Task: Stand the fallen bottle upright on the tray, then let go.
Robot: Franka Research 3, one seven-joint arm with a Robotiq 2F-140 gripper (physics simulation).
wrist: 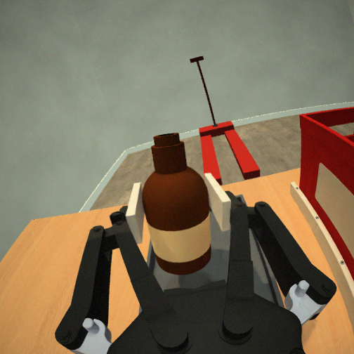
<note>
I see my gripper [173, 189] and a brown bottle [175, 201].
</note>
